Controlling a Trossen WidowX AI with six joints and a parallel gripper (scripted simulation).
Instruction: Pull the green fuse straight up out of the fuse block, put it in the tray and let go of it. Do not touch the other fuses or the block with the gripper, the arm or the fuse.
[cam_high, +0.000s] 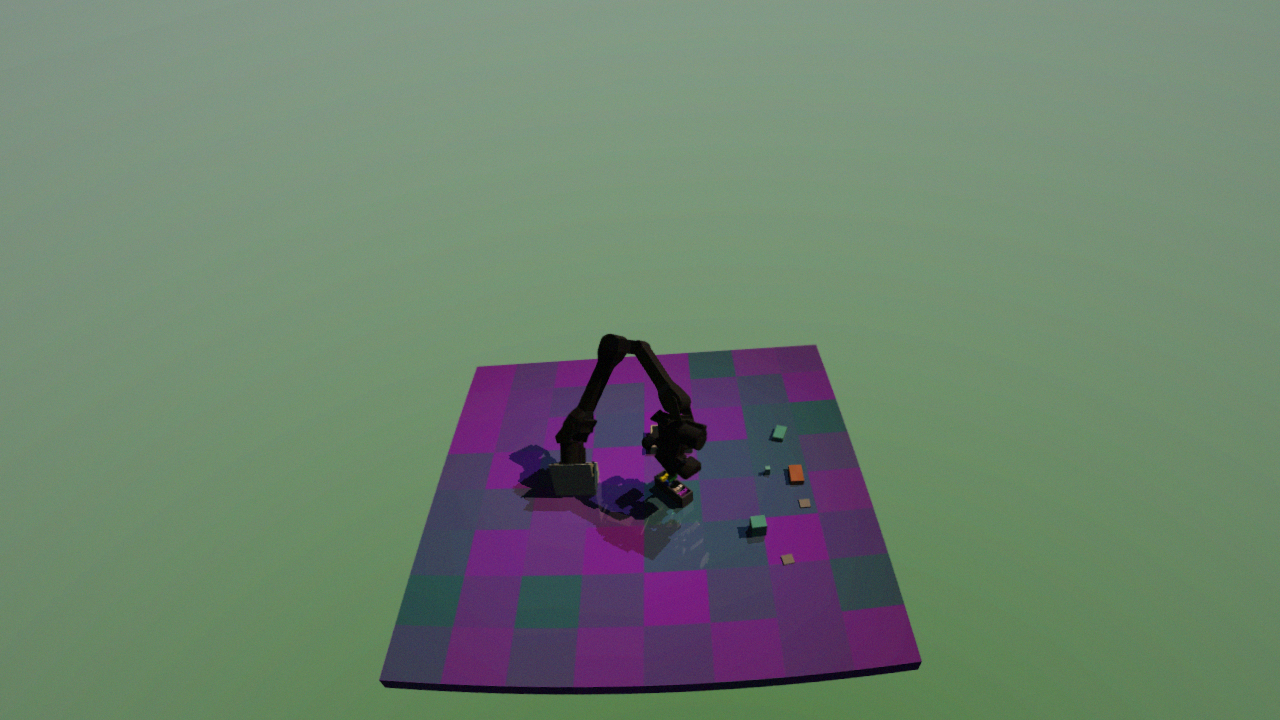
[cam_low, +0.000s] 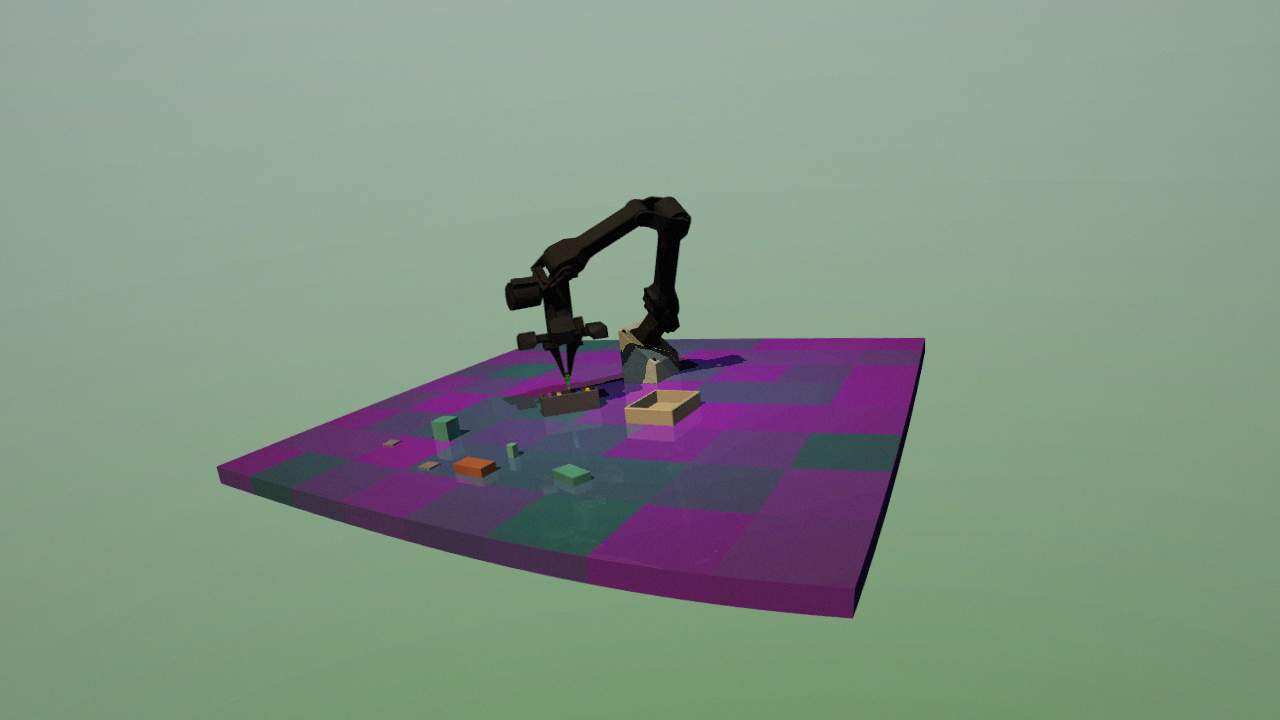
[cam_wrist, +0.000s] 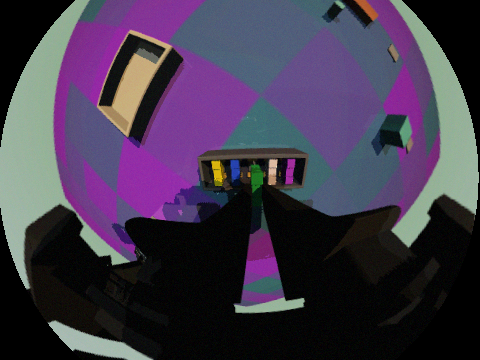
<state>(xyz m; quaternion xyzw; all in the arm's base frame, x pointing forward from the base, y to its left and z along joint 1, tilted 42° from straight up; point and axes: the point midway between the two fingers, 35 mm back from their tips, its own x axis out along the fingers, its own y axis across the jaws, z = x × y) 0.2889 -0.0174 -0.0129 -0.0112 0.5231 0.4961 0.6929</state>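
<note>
My gripper tip is 10 mm past the blue fuse, 10 mm to the right of it and 50 mm above it. From my gripper tip the other things lie so: magenta fuse: 30 mm ahead, 30 mm to the right, 50 mm below; then green fuse: 10 mm below; then yellow fuse: 30 mm behind, 30 mm to the left, 50 mm below.
</note>
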